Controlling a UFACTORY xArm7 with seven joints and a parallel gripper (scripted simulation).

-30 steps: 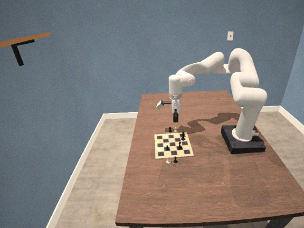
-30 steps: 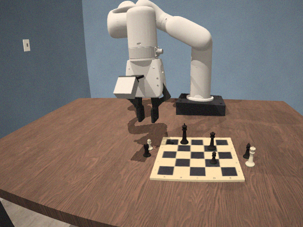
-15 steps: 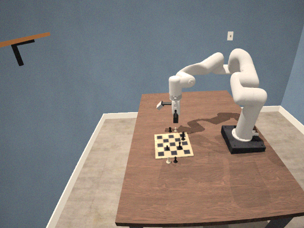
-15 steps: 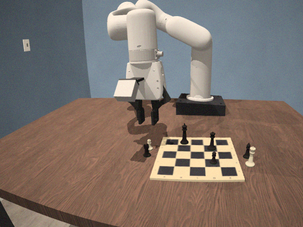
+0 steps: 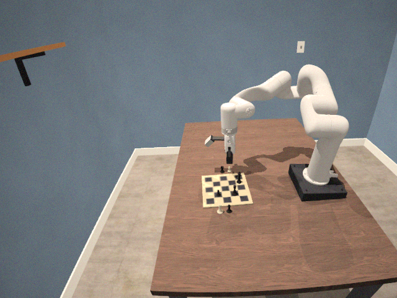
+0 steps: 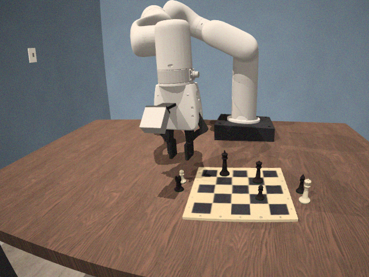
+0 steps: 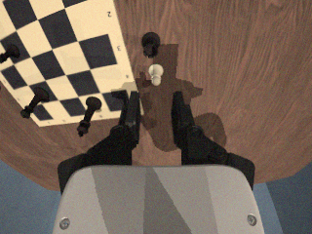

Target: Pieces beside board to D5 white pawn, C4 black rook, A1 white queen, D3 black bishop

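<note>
Now: hand 70 mm above the white pawn. Round my hand: white queen (290 mm to the left, 60 mm below, 20 mm ahead); black pawn (190 mm to the left, 60 mm below, 40 mm ahead); chessboard (140 mm to the left, 80 mm below, 10 mm ahead).
</note>
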